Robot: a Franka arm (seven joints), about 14 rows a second.
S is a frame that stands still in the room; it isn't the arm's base.
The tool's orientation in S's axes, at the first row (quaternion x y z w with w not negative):
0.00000 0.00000 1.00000 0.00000
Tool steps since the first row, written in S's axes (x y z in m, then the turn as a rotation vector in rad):
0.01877 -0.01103 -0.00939 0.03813 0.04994 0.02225
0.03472 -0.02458 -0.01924 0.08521 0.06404 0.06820
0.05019 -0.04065 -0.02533 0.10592 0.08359 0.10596
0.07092 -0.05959 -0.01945 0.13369 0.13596 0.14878
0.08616 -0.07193 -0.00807 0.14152 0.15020 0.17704
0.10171 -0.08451 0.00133 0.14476 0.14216 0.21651
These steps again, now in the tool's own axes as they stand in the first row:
-0.01877 0.01103 -0.00939 -0.03813 -0.04994 0.02225
-0.03472 0.02458 -0.01924 -0.08521 -0.06404 0.06820
-0.05019 0.04065 -0.02533 -0.10592 -0.08359 0.10596
-0.07092 0.05959 -0.01945 -0.13369 -0.13596 0.14878
-0.08616 0.07193 -0.00807 -0.14152 -0.15020 0.17704
-0.10171 0.08451 0.00133 -0.14476 -0.14216 0.21651

